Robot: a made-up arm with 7 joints.
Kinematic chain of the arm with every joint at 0, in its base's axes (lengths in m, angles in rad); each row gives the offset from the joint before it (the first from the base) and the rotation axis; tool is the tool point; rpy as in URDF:
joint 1: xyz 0 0 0.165 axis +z
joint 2: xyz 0 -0.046 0.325 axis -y
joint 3: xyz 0 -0.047 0.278 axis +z
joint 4: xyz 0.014 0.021 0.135 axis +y
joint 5: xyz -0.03 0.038 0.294 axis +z
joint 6: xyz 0 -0.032 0.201 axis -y
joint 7: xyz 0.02 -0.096 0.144 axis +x
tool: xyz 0 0 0 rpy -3.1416 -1.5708 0
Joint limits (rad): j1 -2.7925..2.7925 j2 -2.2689..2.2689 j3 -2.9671..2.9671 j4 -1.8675..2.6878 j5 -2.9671..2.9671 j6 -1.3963..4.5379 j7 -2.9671..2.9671
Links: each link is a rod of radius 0.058 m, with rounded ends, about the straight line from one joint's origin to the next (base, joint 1, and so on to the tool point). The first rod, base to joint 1, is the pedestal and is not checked.
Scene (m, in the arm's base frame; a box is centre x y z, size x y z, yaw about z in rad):
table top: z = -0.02
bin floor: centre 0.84 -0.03 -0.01 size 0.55 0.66 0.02 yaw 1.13
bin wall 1: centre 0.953 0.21 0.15 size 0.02 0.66 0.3 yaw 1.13
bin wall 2: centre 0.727 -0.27 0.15 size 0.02 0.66 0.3 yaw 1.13
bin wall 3: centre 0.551 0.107 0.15 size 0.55 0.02 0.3 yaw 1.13
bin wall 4: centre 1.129 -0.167 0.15 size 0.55 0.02 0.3 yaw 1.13
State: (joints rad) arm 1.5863 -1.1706 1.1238 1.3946 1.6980 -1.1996 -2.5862
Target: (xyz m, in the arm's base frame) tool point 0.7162 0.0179 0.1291
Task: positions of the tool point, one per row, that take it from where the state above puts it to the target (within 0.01 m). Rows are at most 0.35 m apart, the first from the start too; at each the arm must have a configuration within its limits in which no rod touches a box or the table.
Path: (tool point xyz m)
1: -0.3461 0.5564 0.5403
2: -0.1185 0.6523 0.4791
3: 0.1524 0.6532 0.4398
4: 0.4182 0.5390 0.4257
5: 0.6228 0.3157 0.4380
6: 0.7162 0.0179 0.4752
7: 0.7373 0.0199 0.3052
8: 0.7162 0.0179 0.1291

